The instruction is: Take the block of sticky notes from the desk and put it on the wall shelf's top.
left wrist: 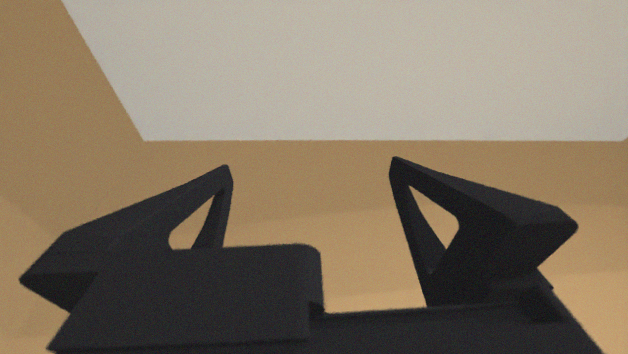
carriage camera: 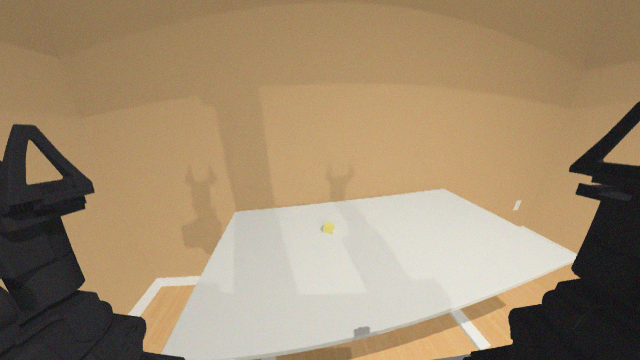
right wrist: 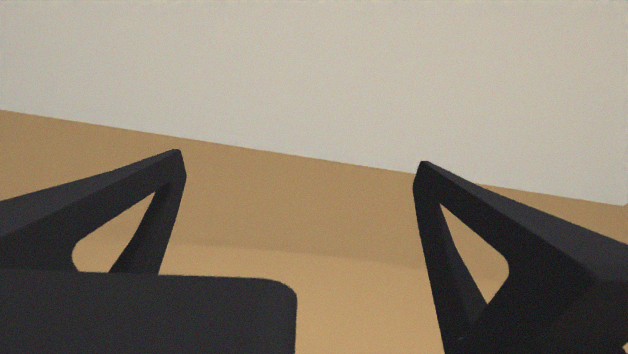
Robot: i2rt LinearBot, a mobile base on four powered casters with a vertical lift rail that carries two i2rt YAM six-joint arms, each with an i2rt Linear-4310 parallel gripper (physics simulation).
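Places are measured from the left arm's base along level axes (x left, y back, z up), in metres.
Where they show: left gripper, fingertip midpoint: (left wrist: 311,169); right gripper, fingertip midpoint: (right wrist: 301,168).
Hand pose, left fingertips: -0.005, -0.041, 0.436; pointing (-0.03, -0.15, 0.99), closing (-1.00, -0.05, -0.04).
Note:
After its pixels a point has its place, as x, y, z.
The block of sticky notes (carriage camera: 328,228) @(-0.372, -0.589, -0.091), small and yellow, lies on the white desk (carriage camera: 440,235) @(-0.908, -0.530, -0.121) toward its far edge, near the middle of the carriage camera view. My left gripper (left wrist: 311,169) @(-0.005, -0.041, 0.436) is open with no object between its fingers. My right gripper (right wrist: 301,168) @(-0.696, -0.030, 0.437) is also open and empty. In the carriage camera view, parts of the two grippers show at the far left and far right edges, well apart from the sticky notes. The wall shelf does not show in these views.
A tan wall (carriage camera: 400,135) @(-0.882, -1.050, 0.287) rises behind the desk, with a small white outlet plate (carriage camera: 517,205) @(-2.390, -1.252, -0.442) at the right. A small grey piece (carriage camera: 361,331) sits at the desk's near edge. Wood floor (carriage camera: 172,302) @(0.839, -0.645, -0.841) and white baseboard (carriage camera: 145,298) @(1.029, -0.617, -0.778) show beside the desk. Shadows of the robot fall on wall and desk.

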